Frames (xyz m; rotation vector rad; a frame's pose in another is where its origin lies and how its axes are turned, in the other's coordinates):
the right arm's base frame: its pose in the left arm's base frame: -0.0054 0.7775 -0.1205 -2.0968 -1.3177 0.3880
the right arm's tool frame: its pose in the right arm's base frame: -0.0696 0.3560 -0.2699 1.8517 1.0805 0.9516
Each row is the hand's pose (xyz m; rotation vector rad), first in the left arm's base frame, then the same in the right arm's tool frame.
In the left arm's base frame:
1: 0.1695 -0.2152 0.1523 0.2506 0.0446 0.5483
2: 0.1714 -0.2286 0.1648 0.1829 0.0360 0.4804
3: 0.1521 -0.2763 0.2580 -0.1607 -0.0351 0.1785
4: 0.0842 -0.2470 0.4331 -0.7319 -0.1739 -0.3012
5: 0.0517 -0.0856 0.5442 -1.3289 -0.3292 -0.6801
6: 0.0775 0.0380 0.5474 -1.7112 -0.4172 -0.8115
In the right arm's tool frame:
1: -0.4314 -0.5320 -0.4332 0.7033 -0.8939 0.1907
2: -0.4406 -0.5479 -0.4349 0.6707 -0.8696 0.0994
3: -0.5264 -0.6103 -0.4263 0.4674 -0.7669 -0.3227
4: -0.6955 -0.6261 -0.3410 0.0672 -0.5661 -0.9684
5: -0.7791 -0.5418 -0.1817 -0.4472 -0.3416 -1.4757
6: -0.7495 -0.4711 -0.0814 -0.8213 -0.2017 -1.6653

